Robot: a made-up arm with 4 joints. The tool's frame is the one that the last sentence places. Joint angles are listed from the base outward.
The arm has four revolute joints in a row. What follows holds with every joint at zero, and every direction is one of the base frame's.
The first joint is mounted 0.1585 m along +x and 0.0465 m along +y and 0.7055 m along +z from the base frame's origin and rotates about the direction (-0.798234, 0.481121, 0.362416), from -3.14 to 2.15 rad.
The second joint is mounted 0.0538 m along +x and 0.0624 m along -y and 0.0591 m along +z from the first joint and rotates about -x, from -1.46 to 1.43 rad.
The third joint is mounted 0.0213 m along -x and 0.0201 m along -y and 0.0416 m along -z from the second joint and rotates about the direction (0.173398, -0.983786, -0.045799), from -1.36 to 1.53 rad.
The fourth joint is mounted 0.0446 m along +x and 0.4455 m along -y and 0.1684 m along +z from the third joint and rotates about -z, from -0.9 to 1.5 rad.
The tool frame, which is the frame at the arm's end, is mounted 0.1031 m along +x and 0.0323 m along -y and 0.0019 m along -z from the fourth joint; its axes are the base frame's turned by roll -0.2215, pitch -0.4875 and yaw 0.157 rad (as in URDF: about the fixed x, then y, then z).
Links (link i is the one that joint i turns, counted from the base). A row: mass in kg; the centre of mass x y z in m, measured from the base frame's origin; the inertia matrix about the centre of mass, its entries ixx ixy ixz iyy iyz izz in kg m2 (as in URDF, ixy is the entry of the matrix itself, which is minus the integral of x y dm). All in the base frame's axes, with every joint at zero. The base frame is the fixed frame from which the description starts. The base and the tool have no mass.
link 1: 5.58; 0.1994 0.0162 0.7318; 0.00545 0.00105 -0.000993 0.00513 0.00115 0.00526
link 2: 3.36; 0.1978 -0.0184 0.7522; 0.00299 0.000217 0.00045 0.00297 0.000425 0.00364
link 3: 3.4; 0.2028 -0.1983 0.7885; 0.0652 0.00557 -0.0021 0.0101 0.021 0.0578
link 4: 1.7; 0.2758 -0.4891 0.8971; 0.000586 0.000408 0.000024 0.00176 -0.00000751 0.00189
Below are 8 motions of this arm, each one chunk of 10 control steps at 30 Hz.
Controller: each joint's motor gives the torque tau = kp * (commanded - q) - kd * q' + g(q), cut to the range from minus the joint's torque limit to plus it. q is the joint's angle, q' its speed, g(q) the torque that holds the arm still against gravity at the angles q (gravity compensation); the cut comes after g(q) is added. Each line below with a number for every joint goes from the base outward.
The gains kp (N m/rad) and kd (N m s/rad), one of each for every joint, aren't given. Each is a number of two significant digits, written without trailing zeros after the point. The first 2 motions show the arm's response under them.
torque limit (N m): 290 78 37 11
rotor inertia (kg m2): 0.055 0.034 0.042 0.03
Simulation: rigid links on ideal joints. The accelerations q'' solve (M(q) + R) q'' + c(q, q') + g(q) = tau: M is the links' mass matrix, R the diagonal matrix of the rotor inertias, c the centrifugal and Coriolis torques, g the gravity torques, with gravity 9.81 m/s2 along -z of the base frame. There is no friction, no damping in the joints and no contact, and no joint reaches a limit. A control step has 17 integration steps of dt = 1/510 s. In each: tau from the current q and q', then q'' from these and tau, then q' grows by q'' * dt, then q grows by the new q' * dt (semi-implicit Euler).
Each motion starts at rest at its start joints. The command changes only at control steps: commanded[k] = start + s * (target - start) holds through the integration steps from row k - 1 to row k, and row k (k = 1, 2, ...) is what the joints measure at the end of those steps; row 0 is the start. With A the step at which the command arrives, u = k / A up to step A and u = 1 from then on. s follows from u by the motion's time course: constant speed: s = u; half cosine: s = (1 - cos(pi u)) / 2; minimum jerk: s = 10 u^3 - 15 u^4 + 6 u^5; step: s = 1 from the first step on.
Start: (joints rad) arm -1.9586 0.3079 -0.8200 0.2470
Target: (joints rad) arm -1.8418 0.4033 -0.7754 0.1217
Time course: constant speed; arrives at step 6
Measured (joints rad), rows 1 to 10:
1: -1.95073 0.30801 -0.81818 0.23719
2: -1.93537 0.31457 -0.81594 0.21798
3: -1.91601 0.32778 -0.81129 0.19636
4: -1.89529 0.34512 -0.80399 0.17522
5: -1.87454 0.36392 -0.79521 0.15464
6: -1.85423 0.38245 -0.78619 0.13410
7: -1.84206 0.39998 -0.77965 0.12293
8: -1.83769 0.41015 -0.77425 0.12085
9: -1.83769 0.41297 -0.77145 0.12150
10: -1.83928 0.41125 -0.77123 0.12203
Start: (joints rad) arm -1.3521 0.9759 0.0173 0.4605
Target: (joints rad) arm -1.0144 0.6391 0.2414 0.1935
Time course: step
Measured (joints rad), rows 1 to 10:
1: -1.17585 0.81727 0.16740 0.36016
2: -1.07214 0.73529 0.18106 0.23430
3: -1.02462 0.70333 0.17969 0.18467
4: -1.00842 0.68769 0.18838 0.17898
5: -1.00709 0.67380 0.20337 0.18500
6: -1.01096 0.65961 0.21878 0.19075
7: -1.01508 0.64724 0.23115 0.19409
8: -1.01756 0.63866 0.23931 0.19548
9: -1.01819 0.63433 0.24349 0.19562
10: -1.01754 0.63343 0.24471 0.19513
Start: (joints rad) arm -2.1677 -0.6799 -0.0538 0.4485
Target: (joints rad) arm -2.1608 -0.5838 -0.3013 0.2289
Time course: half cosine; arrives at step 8
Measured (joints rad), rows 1 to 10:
1: -2.16794 -0.67915 -0.05644 0.44478
2: -2.16834 -0.67593 -0.06715 0.43058
3: -2.16826 -0.66850 -0.08951 0.40318
4: -2.16726 -0.65605 -0.12320 0.36535
5: -2.16536 -0.63938 -0.16448 0.32287
6: -2.16293 -0.62083 -0.20747 0.28253
7: -2.16057 -0.60361 -0.24560 0.25071
8: -2.15882 -0.59084 -0.27302 0.23239
9: -2.15823 -0.58373 -0.28845 0.22657
10: -2.15870 -0.58116 -0.29566 0.22669

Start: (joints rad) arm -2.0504 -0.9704 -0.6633 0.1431
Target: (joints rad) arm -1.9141 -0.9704 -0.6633 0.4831
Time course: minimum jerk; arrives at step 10
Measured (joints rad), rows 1 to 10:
1: -2.04974 -0.97056 -0.66337 0.14453
2: -2.04563 -0.97136 -0.66379 0.15397
3: -2.03561 -0.97268 -0.66460 0.17869
4: -2.01911 -0.97383 -0.66545 0.22096
5: -1.99753 -0.97421 -0.66586 0.27701
6: -1.97376 -0.97348 -0.66556 0.33887
7: -1.95130 -0.97171 -0.66454 0.39695
8: -1.93337 -0.96933 -0.66308 0.44268
9: -1.92190 -0.96700 -0.66160 0.47091
10: -1.91657 -0.96558 -0.66061 0.48247

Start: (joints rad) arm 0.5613 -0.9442 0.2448 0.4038
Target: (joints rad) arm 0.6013 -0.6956 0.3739 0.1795
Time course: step
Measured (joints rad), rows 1 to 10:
1: 0.56692 -0.89482 0.30326 0.30068
2: 0.58431 -0.81493 0.34876 0.21333
3: 0.59975 -0.74588 0.35985 0.18170
4: 0.60863 -0.70095 0.35752 0.17348
5: 0.61117 -0.67941 0.35516 0.17234
6: 0.60959 -0.67462 0.35676 0.17382
7: 0.60636 -0.67894 0.36141 0.17628
8: 0.60327 -0.68620 0.36688 0.17856
9: 0.60117 -0.69265 0.37142 0.18001
10: 0.60018 -0.69673 0.37428 0.18058

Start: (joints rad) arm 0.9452 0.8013 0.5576 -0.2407
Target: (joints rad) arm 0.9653 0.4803 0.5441 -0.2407
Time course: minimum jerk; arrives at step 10
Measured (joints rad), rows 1 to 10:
1: 0.94546 0.80056 0.55742 -0.24077
2: 0.94700 0.79547 0.55619 -0.24112
3: 0.95029 0.78108 0.55307 -0.24175
4: 0.95476 0.75381 0.54839 -0.24230
5: 0.95917 0.71323 0.54363 -0.24235
6: 0.96233 0.66253 0.54047 -0.24172
7: 0.96352 0.60785 0.54009 -0.24053
8: 0.96272 0.55678 0.54268 -0.23919
9: 0.96060 0.51616 0.54741 -0.23814
10: 0.95848 0.48959 0.55250 -0.23769

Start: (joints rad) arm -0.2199 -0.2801 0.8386 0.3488
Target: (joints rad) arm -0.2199 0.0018 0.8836 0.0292
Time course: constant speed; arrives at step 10
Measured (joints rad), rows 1 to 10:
1: -0.22189 -0.27289 0.84366 0.33417
2: -0.22341 -0.25782 0.85051 0.30680
3: -0.22369 -0.23609 0.85600 0.27484
4: -0.22296 -0.20952 0.85950 0.24188
5: -0.22175 -0.18014 0.86163 0.20887
6: -0.22055 -0.14965 0.86333 0.17606
7: -0.21964 -0.11924 0.86537 0.14352
8: -0.21914 -0.08948 0.86816 0.11126
9: -0.21899 -0.06051 0.87178 0.07923
10: -0.21909 -0.03220 0.87607 0.04733

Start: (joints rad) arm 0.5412 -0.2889 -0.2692 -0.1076
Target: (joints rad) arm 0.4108 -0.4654 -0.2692 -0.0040
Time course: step
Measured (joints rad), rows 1 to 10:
1: 0.48747 -0.30500 -0.27849 -0.06533
2: 0.43996 -0.37058 -0.26429 -0.01568
3: 0.41251 -0.43366 -0.25683 0.00526
4: 0.40215 -0.47256 -0.25878 0.00673
5: 0.40155 -0.48685 -0.26394 0.00226
6: 0.40469 -0.48549 -0.26780 -0.00156
7: 0.40811 -0.47804 -0.26944 -0.00355
8: 0.41044 -0.47064 -0.26969 -0.00432
9: 0.41152 -0.46581 -0.26944 -0.00450
10: 0.41173 -0.46369 -0.26917 -0.00441

